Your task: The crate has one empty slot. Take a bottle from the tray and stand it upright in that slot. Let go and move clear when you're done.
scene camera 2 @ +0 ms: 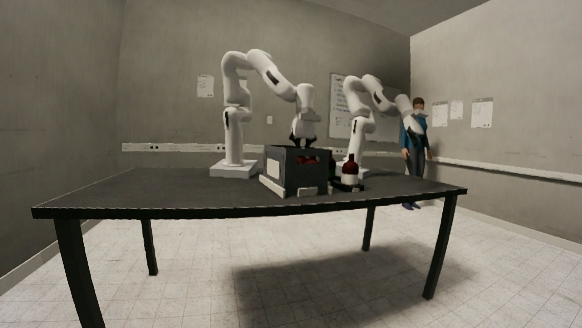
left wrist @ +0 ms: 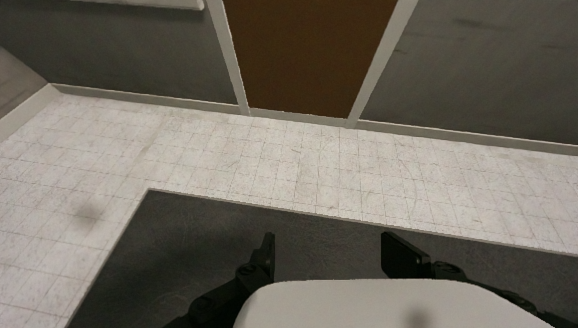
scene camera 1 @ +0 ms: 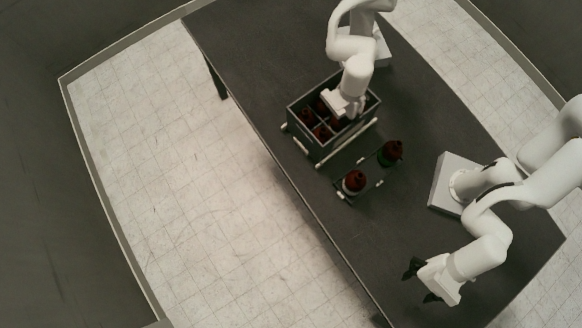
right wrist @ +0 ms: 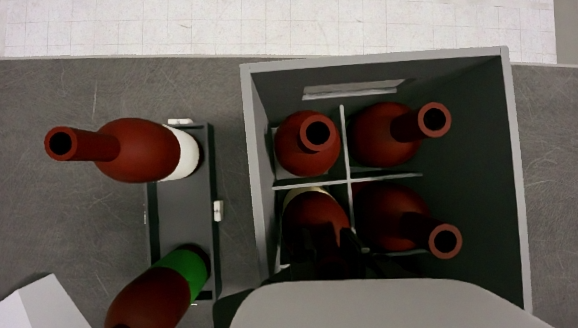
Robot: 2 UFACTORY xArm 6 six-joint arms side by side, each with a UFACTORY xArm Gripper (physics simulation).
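Places are measured from the left arm's base along level axes (x back, y right, z up), in centimetres.
Pixels of known places: left gripper, fingertip midpoint: (scene camera 2: 421, 146) (left wrist: 327, 250) (scene camera 1: 414, 288); right gripper, fingertip midpoint: (scene camera 1: 342, 117) (right wrist: 323, 244); left arm's base, origin of the base link: (scene camera 1: 463, 186); right arm's base, origin of the base link: (scene camera 2: 234, 164).
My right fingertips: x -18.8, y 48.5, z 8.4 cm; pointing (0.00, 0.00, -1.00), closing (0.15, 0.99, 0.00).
Observation:
For each thing: its middle in the pictures, then the offset to it from my right fingertips. Level surfaces: height alone.
- crate, body centre: (right wrist: 350, 218) (scene camera 1: 331, 115) (scene camera 2: 292, 167) dy +4.3, dx +0.0, dz -5.3 cm
- red-brown bottle, body centre: (right wrist: 314, 224) (scene camera 1: 340, 123) dy +0.0, dx +0.0, dz -5.1 cm
- tray, body centre: (right wrist: 182, 212) (scene camera 1: 369, 171) (scene camera 2: 337, 182) dy -19.3, dx -2.3, dz -12.8 cm
- white-labelled bottle, body centre: (right wrist: 144, 151) (scene camera 1: 355, 181) (scene camera 2: 350, 170) dy -18.4, dx -11.3, dz -5.8 cm
- green-labelled bottle, body centre: (right wrist: 154, 302) (scene camera 1: 392, 151) (scene camera 2: 328, 165) dy -20.0, dx +6.5, dz -5.8 cm
- dark table, its level: dz -14.0 cm
My right gripper (right wrist: 323, 244) (scene camera 1: 355, 111) (scene camera 2: 302, 144) is low over the crate (right wrist: 517, 175) (scene camera 1: 310, 148) (scene camera 2: 306, 181) and shut on the neck of a red-brown bottle (right wrist: 315, 215) (scene camera 1: 338, 123) with a cream label. This bottle is upright, its body down inside a slot on the tray's side; its base is hidden. Other red-brown bottles stand in neighbouring slots. The tray (right wrist: 182, 215) (scene camera 1: 372, 167) holds a white-labelled bottle (right wrist: 140, 150) (scene camera 1: 354, 181) (scene camera 2: 351, 171) and a green-labelled bottle (right wrist: 150, 300) (scene camera 1: 391, 152). My left gripper (left wrist: 327, 250) (scene camera 1: 419, 286) (scene camera 2: 413, 134) is open and empty, far from the crate.
The dark table (scene camera 1: 250, 55) (scene camera 2: 175, 187) carries both arm bases; the left arm's base (scene camera 1: 445, 185) is near the tray. White strips (scene camera 1: 347, 143) lie along the crate's foot. A person (scene camera 2: 416, 135) in blue stands behind the table in scene camera 2.

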